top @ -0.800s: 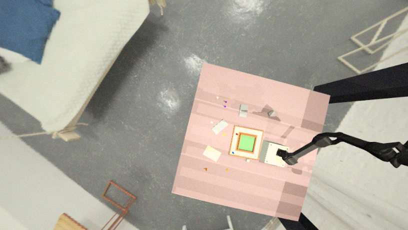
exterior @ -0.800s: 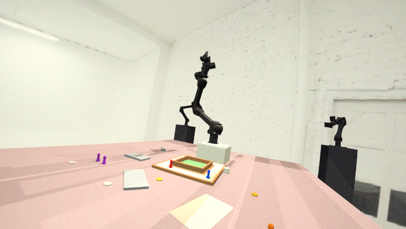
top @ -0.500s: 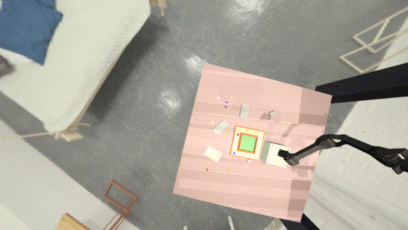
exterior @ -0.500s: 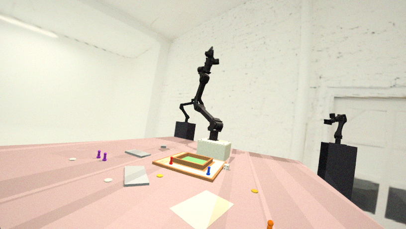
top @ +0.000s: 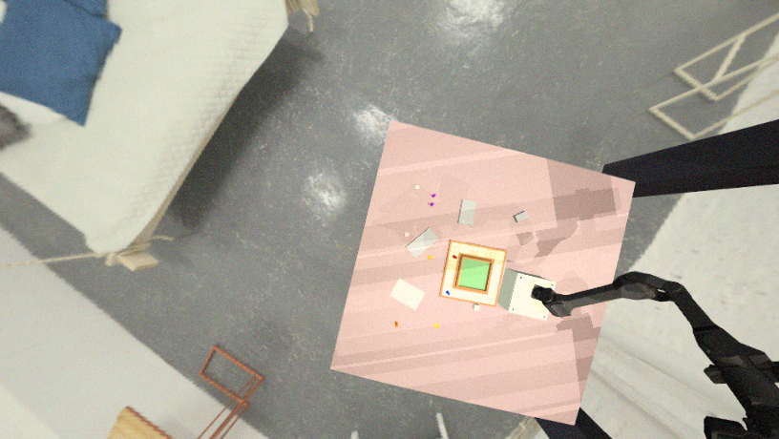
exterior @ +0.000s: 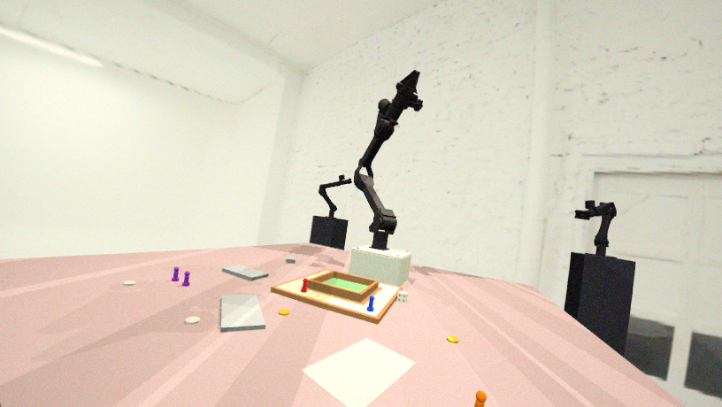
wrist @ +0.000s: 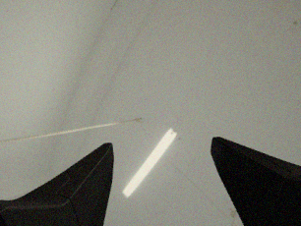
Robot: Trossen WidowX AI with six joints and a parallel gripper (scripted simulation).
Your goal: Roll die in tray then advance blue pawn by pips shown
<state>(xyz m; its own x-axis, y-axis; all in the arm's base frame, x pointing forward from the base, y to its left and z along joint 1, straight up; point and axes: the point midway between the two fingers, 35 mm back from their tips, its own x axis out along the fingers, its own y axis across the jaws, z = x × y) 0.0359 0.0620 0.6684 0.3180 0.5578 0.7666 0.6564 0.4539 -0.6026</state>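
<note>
The white die is 790 mm below my gripper tip, 150 mm ahead of it and 90 mm to the left of it. The rest, counted from my gripper tip: red pawn: 770 mm below, 340 mm ahead, 110 mm to the right; cream sheet: 800 mm below, 490 mm ahead, 140 mm to the left; blue pawn: 770 mm below, 310 mm ahead, 60 mm to the left.
</note>
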